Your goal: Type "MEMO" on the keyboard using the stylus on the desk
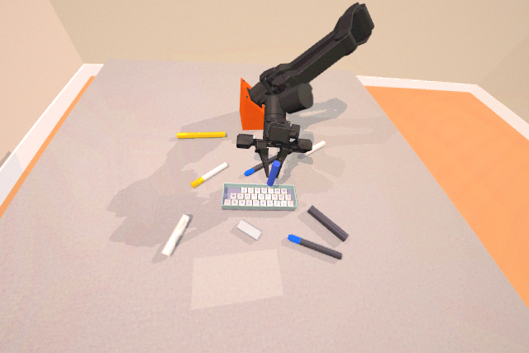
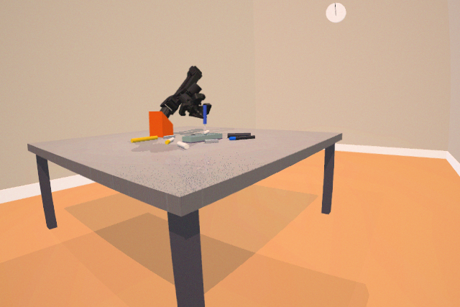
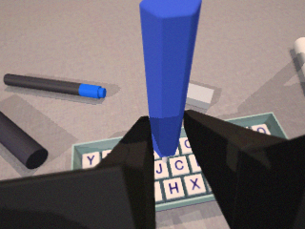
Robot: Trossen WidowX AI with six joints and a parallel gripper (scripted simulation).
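My gripper tip is 100 mm above the grey eraser, 80 mm short of it and 70 mm to the left of it. Round my gripper tip: white-and-yellow pen: 160 mm to the right, 100 mm below, 100 mm behind; then blue stylus: 20 mm below; then dark cylinder: 140 mm to the left, 120 mm ahead, 100 mm below.
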